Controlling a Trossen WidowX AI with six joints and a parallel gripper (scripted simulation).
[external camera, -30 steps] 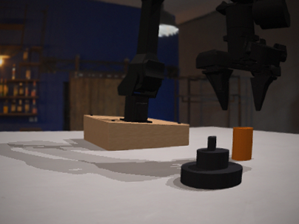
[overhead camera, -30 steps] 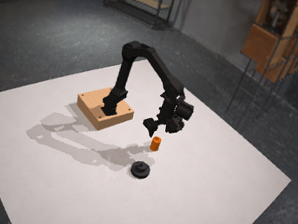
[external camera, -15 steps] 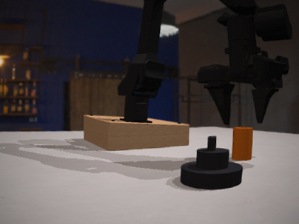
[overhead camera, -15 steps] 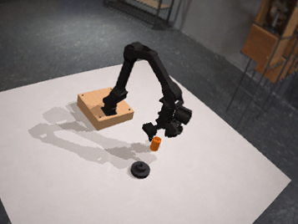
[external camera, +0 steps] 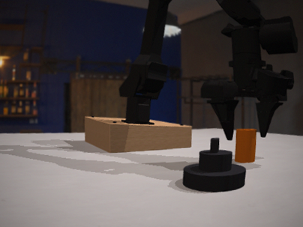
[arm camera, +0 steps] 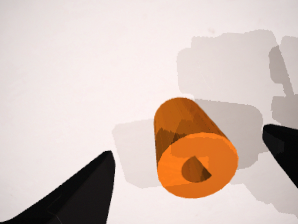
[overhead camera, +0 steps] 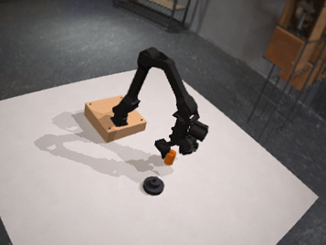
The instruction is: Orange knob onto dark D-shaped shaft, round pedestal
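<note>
The orange knob is 1 cm below my gripper tip. The rest, counted from my gripper tip: dark round pedestal 14 cm to the right, 9 cm ahead, 1 cm below.
</note>
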